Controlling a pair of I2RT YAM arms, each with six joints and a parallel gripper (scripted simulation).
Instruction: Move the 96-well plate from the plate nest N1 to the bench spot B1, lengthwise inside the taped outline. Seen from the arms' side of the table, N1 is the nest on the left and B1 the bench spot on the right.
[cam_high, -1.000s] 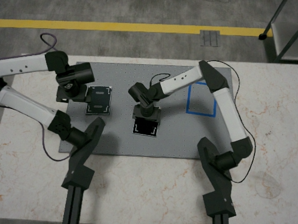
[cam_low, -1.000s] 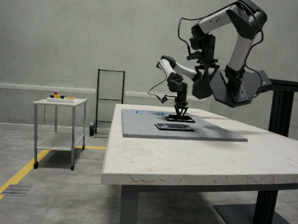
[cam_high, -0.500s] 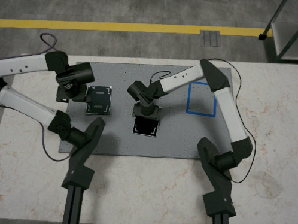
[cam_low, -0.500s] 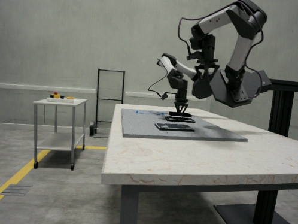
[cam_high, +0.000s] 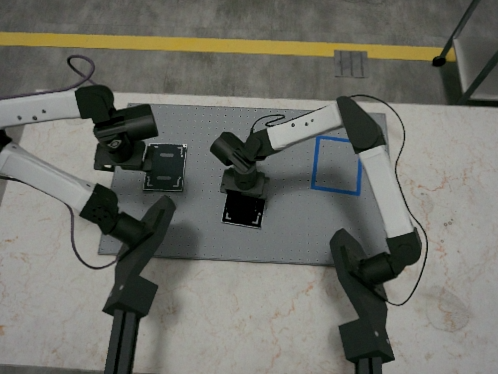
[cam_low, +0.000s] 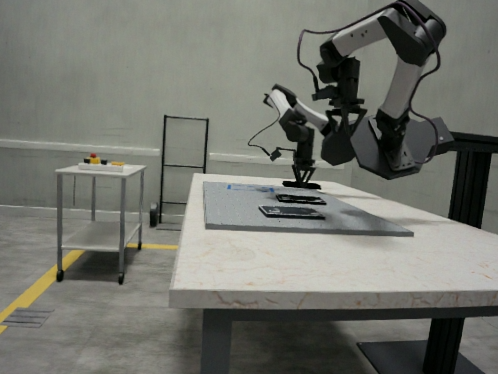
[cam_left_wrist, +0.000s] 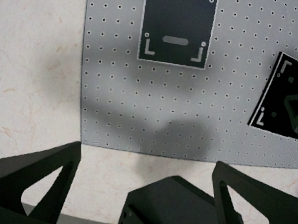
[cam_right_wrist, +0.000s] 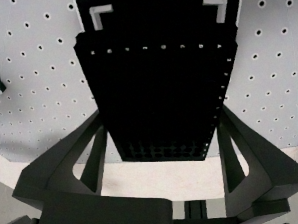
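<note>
The black nest lies 6 cm below my right hand. Also, from my right hand: nest N1 (7 cm ahead, 27 cm to the left, 6 cm below); grey perforated board (8 cm ahead, 1 cm to the right, 7 cm below); black 96-well plate (right at my right hand).
</note>
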